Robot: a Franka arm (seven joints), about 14 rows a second.
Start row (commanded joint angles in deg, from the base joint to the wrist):
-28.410 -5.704 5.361 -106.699 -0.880 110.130 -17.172
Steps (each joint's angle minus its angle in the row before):
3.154 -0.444 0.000 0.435 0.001 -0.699 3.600
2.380 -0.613 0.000 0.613 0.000 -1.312 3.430
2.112 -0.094 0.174 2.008 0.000 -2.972 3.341
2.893 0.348 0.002 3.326 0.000 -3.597 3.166
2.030 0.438 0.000 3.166 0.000 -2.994 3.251
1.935 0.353 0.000 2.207 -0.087 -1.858 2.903
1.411 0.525 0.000 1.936 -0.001 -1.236 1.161
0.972 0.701 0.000 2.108 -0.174 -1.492 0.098
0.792 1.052 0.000 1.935 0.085 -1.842 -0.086
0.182 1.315 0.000 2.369 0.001 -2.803 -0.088
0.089 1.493 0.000 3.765 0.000 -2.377 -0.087
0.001 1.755 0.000 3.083 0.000 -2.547 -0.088
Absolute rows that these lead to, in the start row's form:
-25.256 -6.148 5.361 -106.264 -0.879 109.431 -13.572
-22.876 -6.761 5.361 -105.651 -0.879 108.119 -10.142
-20.764 -6.855 5.535 -103.643 -0.879 105.147 -6.801
-17.871 -6.507 5.537 -100.317 -0.879 101.550 -3.635
-15.841 -6.069 5.537 -97.151 -0.879 98.556 -0.384
-13.906 -5.716 5.537 -94.944 -0.966 96.698 2.519
-12.495 -5.191 5.537 -93.008 -0.967 95.462 3.680
-11.523 -4.490 5.537 -90.900 -1.141 93.970 3.778
-10.731 -3.438 5.537 -88.965 -1.056 92.128 3.692
-10.549 -2.123 5.537 -86.596 -1.055 89.325 3.604
-10.460 -0.630 5.537 -82.831 -1.055 86.948 3.517
-10.459 1.125 5.537 -79.748 -1.055 84.401 3.429

